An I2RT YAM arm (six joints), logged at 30 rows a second.
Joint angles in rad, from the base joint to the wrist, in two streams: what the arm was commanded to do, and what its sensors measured. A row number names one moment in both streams.
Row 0, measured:
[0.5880, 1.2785, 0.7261, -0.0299, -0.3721, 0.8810]
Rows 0 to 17, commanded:
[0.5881, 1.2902, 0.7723, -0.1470, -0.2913, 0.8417]
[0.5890, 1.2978, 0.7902, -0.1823, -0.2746, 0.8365]
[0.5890, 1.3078, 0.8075, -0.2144, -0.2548, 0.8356]
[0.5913, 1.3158, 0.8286, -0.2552, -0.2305, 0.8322]
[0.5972, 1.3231, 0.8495, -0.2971, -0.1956, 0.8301]
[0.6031, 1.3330, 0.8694, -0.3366, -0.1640, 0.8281]
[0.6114, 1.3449, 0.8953, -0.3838, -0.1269, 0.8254]
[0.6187, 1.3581, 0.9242, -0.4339, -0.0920, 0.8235]
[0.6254, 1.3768, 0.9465, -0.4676, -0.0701, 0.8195]
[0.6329, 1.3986, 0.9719, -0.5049, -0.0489, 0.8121]
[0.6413, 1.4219, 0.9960, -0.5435, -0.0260, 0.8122]
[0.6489, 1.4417, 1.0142, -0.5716, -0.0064, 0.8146]
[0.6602, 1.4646, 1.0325, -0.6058, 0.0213, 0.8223]
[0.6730, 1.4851, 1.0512, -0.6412, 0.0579, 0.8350]
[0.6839, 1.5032, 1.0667, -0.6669, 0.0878, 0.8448]
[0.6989, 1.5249, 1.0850, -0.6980, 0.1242, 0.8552]
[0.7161, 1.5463, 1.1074, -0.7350, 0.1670, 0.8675]
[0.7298, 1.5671, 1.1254, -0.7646, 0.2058, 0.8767]
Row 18, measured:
[0.7059, 1.5337, 1.0843, -0.6266, 0.0578, 0.8330]
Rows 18 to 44, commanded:
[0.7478, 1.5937, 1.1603, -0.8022, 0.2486, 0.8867]
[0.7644, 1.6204, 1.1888, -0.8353, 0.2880, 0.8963]
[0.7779, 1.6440, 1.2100, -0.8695, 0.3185, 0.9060]
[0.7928, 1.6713, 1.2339, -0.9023, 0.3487, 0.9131]
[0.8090, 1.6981, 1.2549, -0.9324, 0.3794, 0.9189]
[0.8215, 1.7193, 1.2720, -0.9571, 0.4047, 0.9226]
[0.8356, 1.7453, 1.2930, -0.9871, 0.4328, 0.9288]
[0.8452, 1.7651, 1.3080, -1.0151, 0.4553, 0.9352]
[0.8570, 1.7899, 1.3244, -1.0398, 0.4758, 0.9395]
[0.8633, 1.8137, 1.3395, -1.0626, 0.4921, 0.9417]
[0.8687, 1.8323, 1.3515, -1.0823, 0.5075, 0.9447]
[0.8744, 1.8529, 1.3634, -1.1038, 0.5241, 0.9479]
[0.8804, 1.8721, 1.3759, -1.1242, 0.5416, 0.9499]
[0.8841, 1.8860, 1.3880, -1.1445, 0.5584, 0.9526]
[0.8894, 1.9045, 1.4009, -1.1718, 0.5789, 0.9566]
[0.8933, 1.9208, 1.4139, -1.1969, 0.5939, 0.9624]
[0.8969, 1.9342, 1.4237, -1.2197, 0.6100, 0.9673]
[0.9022, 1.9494, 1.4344, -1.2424, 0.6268, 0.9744]
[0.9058, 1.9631, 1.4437, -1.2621, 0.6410, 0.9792]
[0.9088, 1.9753, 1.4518, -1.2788, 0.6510, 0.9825]
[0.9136, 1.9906, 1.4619, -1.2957, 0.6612, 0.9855]
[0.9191, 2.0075, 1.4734, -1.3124, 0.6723, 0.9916]
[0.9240, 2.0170, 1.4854, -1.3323, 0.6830, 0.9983]
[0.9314, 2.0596, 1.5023, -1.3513, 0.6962, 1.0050]
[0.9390, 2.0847, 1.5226, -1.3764, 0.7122, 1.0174]
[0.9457, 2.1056, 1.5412, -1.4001, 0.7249, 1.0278]
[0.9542, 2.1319, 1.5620, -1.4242, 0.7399, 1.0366]
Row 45, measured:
[0.9409, 2.0953, 1.5265, -1.2976, 0.6289, 0.9863]
